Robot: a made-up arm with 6 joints.
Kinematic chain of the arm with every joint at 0, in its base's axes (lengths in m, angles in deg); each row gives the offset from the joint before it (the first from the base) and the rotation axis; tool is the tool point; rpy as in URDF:
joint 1: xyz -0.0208 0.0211 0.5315 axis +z
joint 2: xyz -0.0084 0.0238 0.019 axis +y
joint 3: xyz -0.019 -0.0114 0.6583 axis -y
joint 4: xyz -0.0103 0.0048 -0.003 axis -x
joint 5: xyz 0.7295 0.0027 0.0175 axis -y
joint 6: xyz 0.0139 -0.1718 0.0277 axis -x
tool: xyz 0.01 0.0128 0.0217 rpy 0 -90 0
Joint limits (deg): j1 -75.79..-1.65 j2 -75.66..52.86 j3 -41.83..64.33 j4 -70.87..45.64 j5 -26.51..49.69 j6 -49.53..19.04
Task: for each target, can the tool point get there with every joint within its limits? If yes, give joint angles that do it. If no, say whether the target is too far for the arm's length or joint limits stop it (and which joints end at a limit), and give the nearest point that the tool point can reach.
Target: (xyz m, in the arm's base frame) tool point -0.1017 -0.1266 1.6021
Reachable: yes | joints -68.11 -34.14 3.63 11.19 31.05 -21.15
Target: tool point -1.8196 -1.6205 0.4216
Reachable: no: too far | nearest point -1.2799 -0.0947 1.0875 | short by 1.750 m
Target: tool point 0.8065 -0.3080 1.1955
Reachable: yes | joints -14.31 12.93 20.77 -58.29 -15.48 1.31
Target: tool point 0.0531 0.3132 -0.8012
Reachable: no: joint limits stop it (at a limit: joint 1, joint 2, joint 4, joint 5, joint 6) | nearest point 0.2931 -0.0789 0.2074 | short by 1.108 m
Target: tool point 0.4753 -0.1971 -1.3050
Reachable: no: too far | nearest point 0.4577 -0.1894 0.1844 | short by 1.489 m
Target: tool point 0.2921 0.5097 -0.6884
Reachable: no: joint limits stop it (at a limit: joint 1, joint 2, joint 4, joint 5, joint 6) | nearest point 0.3862 -0.0663 0.1979 | short by 1.061 m
